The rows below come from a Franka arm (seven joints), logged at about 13 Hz.
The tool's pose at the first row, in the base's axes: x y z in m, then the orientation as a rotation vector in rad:
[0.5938, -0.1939, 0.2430, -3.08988, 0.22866, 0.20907]
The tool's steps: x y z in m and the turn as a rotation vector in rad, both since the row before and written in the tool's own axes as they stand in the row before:
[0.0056, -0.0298, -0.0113, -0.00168, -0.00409, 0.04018]
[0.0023, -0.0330, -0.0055, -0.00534, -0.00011, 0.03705]
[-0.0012, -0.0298, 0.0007, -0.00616, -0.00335, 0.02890]
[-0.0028, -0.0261, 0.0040, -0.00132, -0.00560, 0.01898]
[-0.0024, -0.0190, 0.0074, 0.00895, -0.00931, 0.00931]
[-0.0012, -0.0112, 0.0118, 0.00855, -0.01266, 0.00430]
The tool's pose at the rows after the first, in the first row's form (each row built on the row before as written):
[0.6052, -0.1658, 0.2542, -3.08822, 0.29077, 0.21694]
[0.6144, -0.1341, 0.2599, -3.09006, 0.34820, 0.21932]
[0.6198, -0.1048, 0.2596, -3.09200, 0.39303, 0.22664]
[0.6231, -0.0787, 0.2560, -3.08943, 0.42240, 0.23594]
[0.6248, -0.0595, 0.2489, -3.07703, 0.43642, 0.24779]
[0.6250, -0.0479, 0.2375, -3.06475, 0.44247, 0.26465]

